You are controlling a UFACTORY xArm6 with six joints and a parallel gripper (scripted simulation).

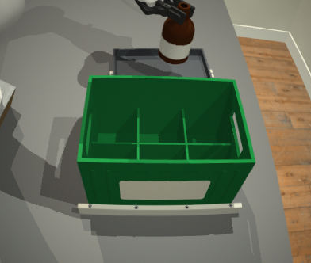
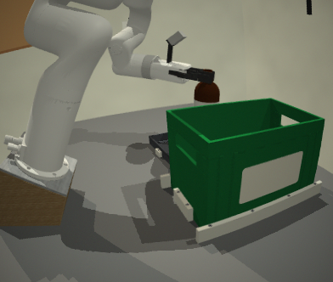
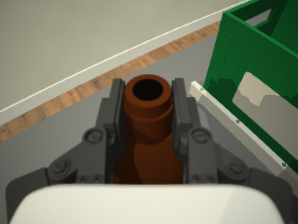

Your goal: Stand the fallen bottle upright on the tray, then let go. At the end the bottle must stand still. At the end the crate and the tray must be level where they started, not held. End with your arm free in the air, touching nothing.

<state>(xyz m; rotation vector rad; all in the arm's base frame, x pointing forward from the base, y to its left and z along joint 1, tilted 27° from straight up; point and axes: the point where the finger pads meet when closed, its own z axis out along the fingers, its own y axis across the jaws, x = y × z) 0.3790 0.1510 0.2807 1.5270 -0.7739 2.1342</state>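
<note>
Right now the brown bottle is 60 mm below my hand. Also, from my hand: green crate 270 mm to the right, 120 mm below, 80 mm behind; dark grey tray 190 mm below, 30 mm behind.
</note>
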